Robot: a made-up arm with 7 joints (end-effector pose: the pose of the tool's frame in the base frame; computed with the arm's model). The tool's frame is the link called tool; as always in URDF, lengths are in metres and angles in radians.
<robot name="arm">
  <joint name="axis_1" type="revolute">
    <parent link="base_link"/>
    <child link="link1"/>
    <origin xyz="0 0 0.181"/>
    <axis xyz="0 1 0"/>
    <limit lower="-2.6" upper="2.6" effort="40" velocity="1.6"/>
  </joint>
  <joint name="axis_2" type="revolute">
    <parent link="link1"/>
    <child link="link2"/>
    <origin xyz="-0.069 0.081 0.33"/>
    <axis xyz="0 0 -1"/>
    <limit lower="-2.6" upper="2.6" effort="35" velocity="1.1"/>
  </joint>
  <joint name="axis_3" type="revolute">
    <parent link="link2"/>
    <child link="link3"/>
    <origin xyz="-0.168 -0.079 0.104"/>
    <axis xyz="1 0 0"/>
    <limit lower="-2.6" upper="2.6" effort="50" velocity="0.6"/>
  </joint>
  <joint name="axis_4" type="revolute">
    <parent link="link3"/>
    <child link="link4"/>
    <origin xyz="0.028 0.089 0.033"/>
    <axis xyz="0 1 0"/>
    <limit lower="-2.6" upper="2.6" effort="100" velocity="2"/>
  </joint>
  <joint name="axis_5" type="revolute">
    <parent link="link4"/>
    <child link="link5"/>
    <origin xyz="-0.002 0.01 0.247"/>
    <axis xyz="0 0 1"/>
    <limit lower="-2.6" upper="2.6" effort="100" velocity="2"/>
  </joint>
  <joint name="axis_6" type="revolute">
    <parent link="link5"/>
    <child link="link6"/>
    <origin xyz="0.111 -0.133 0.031"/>
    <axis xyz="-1 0 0"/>
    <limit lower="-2.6" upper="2.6" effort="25" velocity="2.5"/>
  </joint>
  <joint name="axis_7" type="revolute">
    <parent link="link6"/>
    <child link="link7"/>
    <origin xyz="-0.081 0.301 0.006"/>
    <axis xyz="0 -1 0"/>
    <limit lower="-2.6" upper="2.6" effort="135" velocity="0.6"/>
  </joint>
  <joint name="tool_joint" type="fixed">
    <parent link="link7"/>
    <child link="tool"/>
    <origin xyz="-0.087 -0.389 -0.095"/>
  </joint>
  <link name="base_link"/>
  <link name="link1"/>
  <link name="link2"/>
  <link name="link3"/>
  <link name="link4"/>
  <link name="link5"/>
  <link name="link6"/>
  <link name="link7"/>
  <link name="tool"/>
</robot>
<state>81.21 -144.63 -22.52 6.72 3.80 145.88 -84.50</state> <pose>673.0 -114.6 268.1 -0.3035 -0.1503 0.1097 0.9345</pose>
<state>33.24 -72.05 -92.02 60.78 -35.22 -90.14 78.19</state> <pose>195.5 132.6 556.4 0.0930 -0.6530 0.0342 0.7509</pose>
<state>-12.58 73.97 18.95 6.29 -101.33 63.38 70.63</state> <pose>-478.5 415.0 899.0 -0.2962 0.3654 -0.7379 0.4839</pose>
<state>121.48 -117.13 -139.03 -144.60 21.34 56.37 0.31</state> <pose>497.4 -189.3 -314.4 0.3481 -0.8732 -0.2938 0.1732</pose>
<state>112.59 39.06 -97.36 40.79 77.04 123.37 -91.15</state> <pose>304.6 191.7 -34.2 0.5488 -0.0799 -0.7259 0.4068</pose>
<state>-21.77 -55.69 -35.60 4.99 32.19 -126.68 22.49</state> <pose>-508.9 72.3 652.7 0.4844 0.3087 0.3081 0.7584</pose>
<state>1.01 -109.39 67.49 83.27 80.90 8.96 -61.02</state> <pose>-152.8 269.6 544.4 0.0583 -0.2988 -0.6983 0.6478</pose>
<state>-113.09 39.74 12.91 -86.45 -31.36 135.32 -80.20</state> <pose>-256.0 393.8 -329.0 0.8685 0.1125 -0.3935 0.2798</pose>
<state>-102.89 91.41 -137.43 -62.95 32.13 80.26 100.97</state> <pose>-169.7 428.4 276.7 -0.7535 -0.0995 0.5872 0.2784</pose>
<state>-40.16 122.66 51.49 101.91 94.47 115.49 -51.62</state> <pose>-348.1 -87.4 361.1 0.0620 -0.3327 -0.3769 0.8622</pose>
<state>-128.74 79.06 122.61 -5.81 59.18 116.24 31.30</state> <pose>184.4 0.9 -347.1 -0.4187 0.5409 0.6891 0.2393</pose>
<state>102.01 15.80 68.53 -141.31 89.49 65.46 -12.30</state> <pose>534.4 228.2 652.9 -0.9000 -0.0572 0.1119 0.4173</pose>
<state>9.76 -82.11 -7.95 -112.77 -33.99 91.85 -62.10</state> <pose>-57.5 -345.2 389.8 0.1818 0.0572 -0.0733 0.9789</pose>
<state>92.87 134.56 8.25 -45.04 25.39 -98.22 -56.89</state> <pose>566.7 411.1 141.8 0.0165 0.4156 -0.4283 0.8022</pose>
